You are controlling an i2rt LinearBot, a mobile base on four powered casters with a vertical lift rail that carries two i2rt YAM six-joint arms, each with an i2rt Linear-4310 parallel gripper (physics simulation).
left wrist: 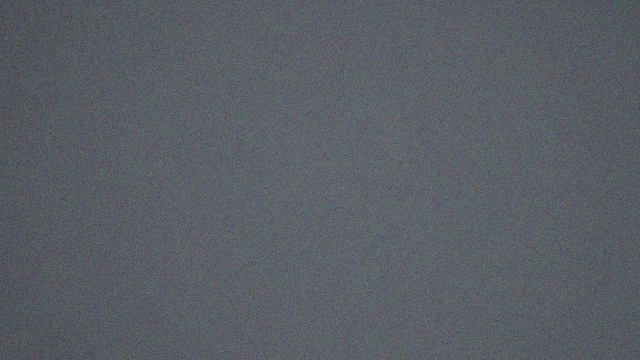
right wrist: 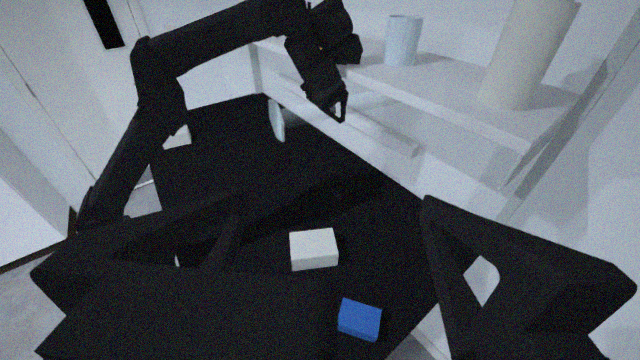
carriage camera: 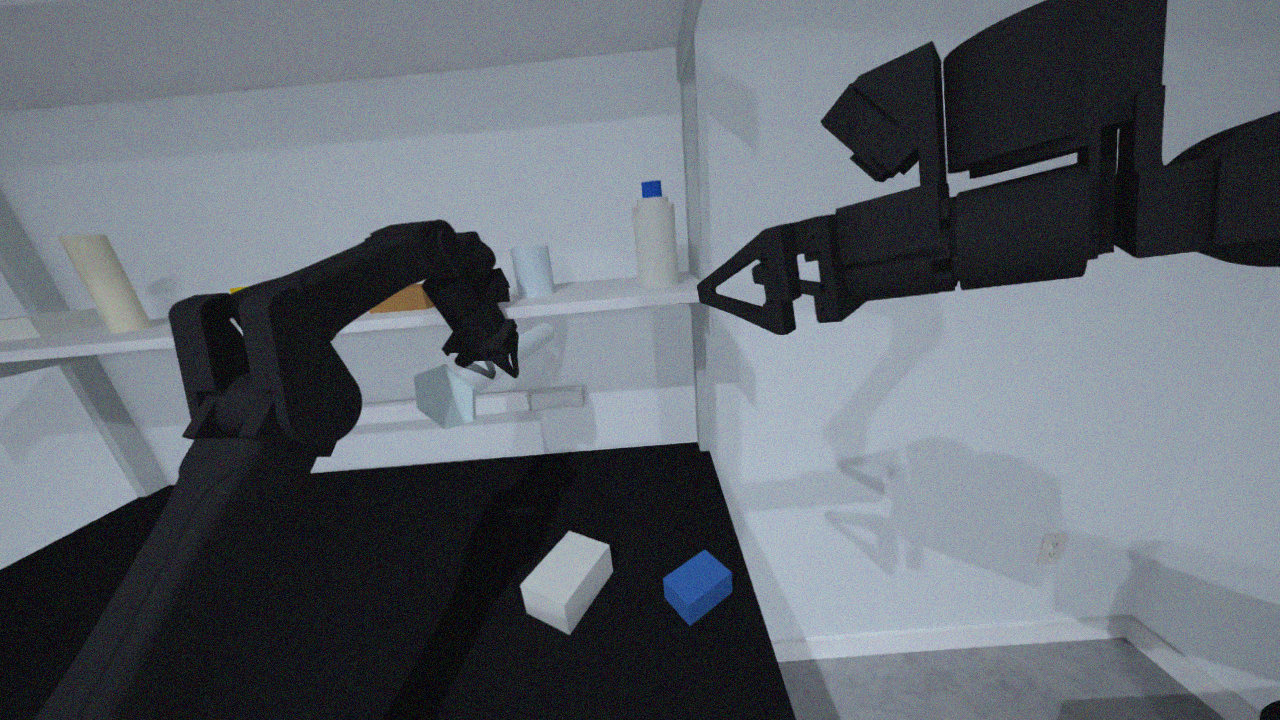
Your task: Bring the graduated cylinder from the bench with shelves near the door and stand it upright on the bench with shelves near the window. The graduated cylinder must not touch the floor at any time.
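Frame: origin at the left arm's base, x left, y back, z up, level; millimetres.
Seen in the pictures: left gripper, fingertip midpoint: (right wrist: 337, 118) (carriage camera: 505, 376); right gripper, fingertip midpoint: (right wrist: 334, 200) (carriage camera: 728, 283).
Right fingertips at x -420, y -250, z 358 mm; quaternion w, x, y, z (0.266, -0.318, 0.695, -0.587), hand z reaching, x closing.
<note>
Offsets run from my right fingertips to a thing's top centre. "*": to the spot under its first point. Level surfaces: height alone.
The pale teal graduated cylinder, its six-sided base @[* dx +355, dy -141, dz -136 mm] (carriage camera: 444, 395) (right wrist: 276, 120) toward the lower left in the carriage view, is tilted in the air above the black bench @[dz -505 mm] (carriage camera: 358, 573) (right wrist: 225, 150), in front of the shelf back. Its tube runs up to the right behind my left gripper (carriage camera: 501, 367) (right wrist: 341, 112), which is shut on it. The left wrist view is a blurred plain grey, so the fingers and the grip do not show there. My right gripper (carriage camera: 702, 293) (right wrist: 334, 200) is open and empty, raised near the right wall.
A white box @[dx +236, dy -150, dz -447 mm] (carriage camera: 568, 582) (right wrist: 313, 248) and a blue box @[dx +29, dy -126, dz -465 mm] (carriage camera: 698, 586) (right wrist: 359, 320) lie on the bench. The shelf @[dz -48 mm] (carriage camera: 608, 294) bears a pale blue beaker @[* dx +272, dy -392, dz +0 mm] (carriage camera: 534, 270) (right wrist: 402, 40), a blue-capped bottle @[* dx +44, dy -356, dz +32 mm] (carriage camera: 656, 241), an orange block @[* dx +506, dy -357, dz -26 mm] (carriage camera: 402, 298) and a cream cylinder @[* dx +1074, dy -405, dz +46 mm] (carriage camera: 102, 282).
</note>
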